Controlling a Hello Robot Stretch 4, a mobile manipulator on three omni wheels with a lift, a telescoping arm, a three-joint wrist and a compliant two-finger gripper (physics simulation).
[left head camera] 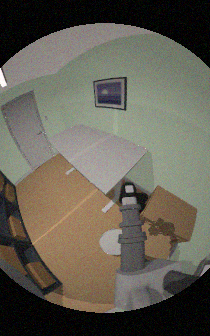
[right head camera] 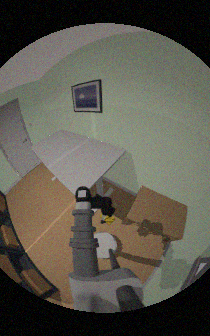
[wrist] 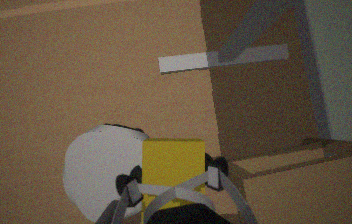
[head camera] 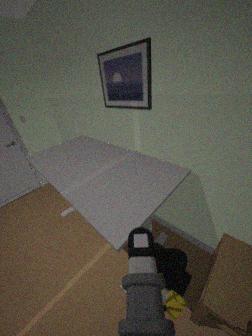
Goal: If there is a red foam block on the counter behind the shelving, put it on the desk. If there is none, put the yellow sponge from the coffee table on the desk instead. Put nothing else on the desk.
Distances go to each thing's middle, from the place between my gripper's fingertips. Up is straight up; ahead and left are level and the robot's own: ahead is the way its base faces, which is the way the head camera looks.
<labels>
My hand is 119 cm short of the framed picture (head camera: pixel 125 71), 14 cm to the right of it and 72 cm below it.
</labels>
